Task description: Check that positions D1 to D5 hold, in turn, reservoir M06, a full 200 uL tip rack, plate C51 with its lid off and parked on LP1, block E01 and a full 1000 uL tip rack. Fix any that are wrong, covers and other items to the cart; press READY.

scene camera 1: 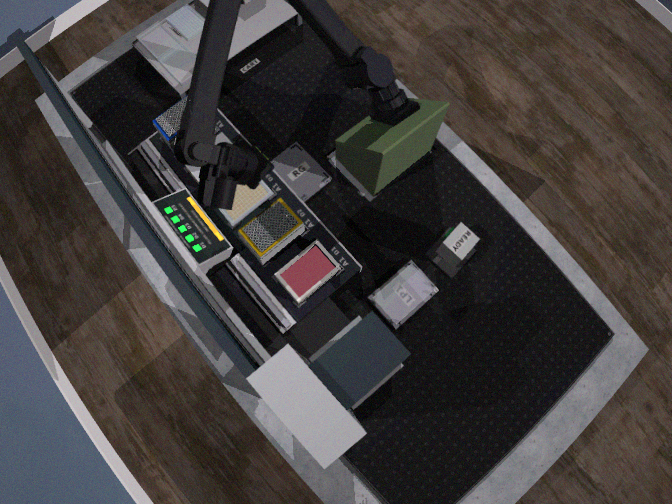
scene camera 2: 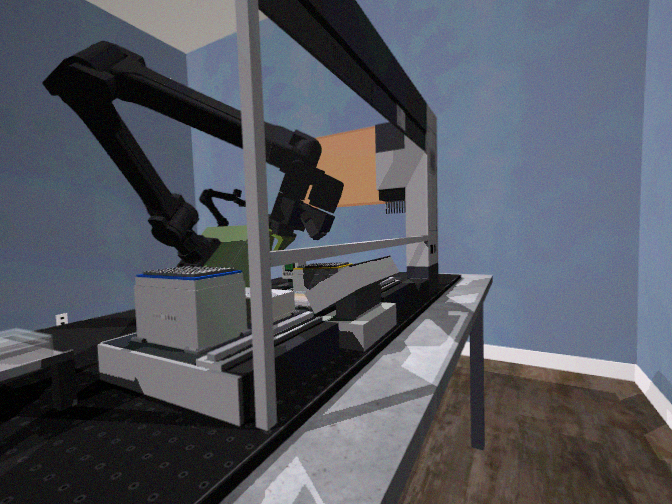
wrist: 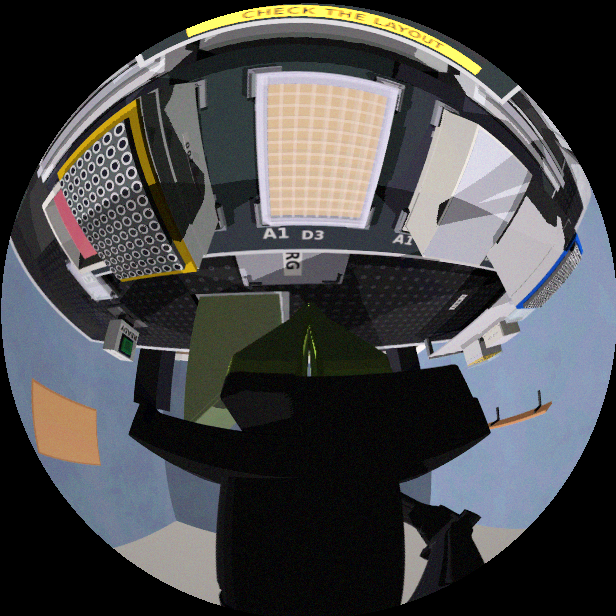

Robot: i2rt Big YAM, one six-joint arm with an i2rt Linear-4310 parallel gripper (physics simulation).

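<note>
The deck row holds a red reservoir [scene camera 1: 306,271], a yellow-rimmed tip rack [scene camera 1: 270,226], an uncovered tan well plate [scene camera 1: 245,200] at the spot marked D3 [wrist: 321,149], a pale grey block [wrist: 459,189] and a blue-rimmed tip rack [scene camera 1: 170,122]. Both racks look full of tips. The LP1 pad [scene camera 1: 402,292] carries a pale flat cover, its label showing faintly. The READY button [scene camera 1: 458,246] stands right of the row. My gripper [scene camera 1: 217,189] hangs above the plate's edge; in the wrist view [wrist: 308,339] its green fingers meet, holding nothing. My arm hides the block in scene camera 1.
A status panel [scene camera 1: 189,230] shows several green lights and a yellow bar reading CHECK THE LAYOUT [wrist: 339,20]. A grey pad marked RG [scene camera 1: 300,170] lies beside my green base [scene camera 1: 390,143]. The cart [scene camera 1: 168,40] is at the far end. A gantry frame [scene camera 2: 255,217] spans the deck.
</note>
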